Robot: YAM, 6 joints.
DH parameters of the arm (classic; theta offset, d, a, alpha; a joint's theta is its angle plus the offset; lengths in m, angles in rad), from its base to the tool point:
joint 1: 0 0.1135 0.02 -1.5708
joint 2: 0 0 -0.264 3.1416
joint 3: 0.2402 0 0.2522 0
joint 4: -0.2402 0 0.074 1.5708
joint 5: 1.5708 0 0 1.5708
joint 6: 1.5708 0.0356 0 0
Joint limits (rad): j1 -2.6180..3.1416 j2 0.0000..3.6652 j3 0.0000..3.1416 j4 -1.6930..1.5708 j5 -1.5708..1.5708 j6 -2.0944..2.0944
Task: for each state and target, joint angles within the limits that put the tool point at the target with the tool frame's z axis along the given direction. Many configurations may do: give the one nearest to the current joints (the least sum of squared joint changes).
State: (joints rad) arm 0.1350 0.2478 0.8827 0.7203 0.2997 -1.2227
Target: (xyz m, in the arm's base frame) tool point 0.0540 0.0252 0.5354 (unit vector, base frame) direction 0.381 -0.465 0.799
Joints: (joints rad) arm 0.8015 0.8421 1.1103 1.3887 0.6401 -1.2227
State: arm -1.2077 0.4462 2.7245 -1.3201 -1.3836 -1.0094
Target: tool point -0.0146 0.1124 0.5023 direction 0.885 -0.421 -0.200
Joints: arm -1.2236 0.6749 2.0868 -1.6913 -0.7598 -1.0094
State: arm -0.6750 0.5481 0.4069 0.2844 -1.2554 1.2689
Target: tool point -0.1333 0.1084 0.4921 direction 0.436 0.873 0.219
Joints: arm -0.4792 0.2151 1.2418 0.6153 -1.3495 1.2689
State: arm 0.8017 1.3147 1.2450 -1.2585 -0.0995 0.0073
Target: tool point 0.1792 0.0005 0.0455 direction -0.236 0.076 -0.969
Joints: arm -0.0117 1.7990 0.5087 -0.5202 -0.0733 0.0073
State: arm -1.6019 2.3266 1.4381 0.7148 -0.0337 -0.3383
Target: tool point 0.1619 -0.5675 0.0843 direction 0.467 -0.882 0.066
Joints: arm -1.3062 2.7740 1.9856 0.8561 -0.2218 -0.3383
